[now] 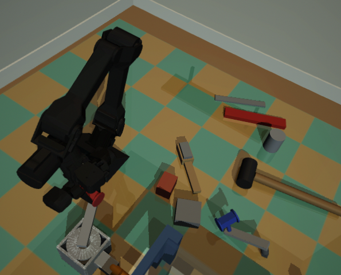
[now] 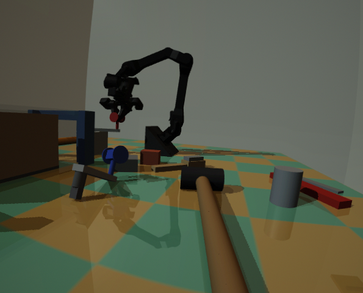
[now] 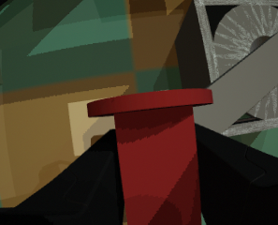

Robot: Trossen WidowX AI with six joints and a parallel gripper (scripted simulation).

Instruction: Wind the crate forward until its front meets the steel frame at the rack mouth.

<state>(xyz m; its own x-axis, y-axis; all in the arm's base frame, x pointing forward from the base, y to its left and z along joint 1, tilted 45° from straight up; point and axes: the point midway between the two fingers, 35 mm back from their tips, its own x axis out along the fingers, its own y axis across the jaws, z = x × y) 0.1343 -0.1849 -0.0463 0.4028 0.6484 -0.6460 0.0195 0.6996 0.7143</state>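
Now: gripper tip 30 mm to the left of the red-knobbed winch handle and 30 mm above it. Also, from my gripper tip: red cylindrical grip (10 mm behind); then grey block (190 mm ahead, 160 mm to the left, 120 mm below); then boxy winch (100 mm below, 90 mm to the right, 20 mm ahead).
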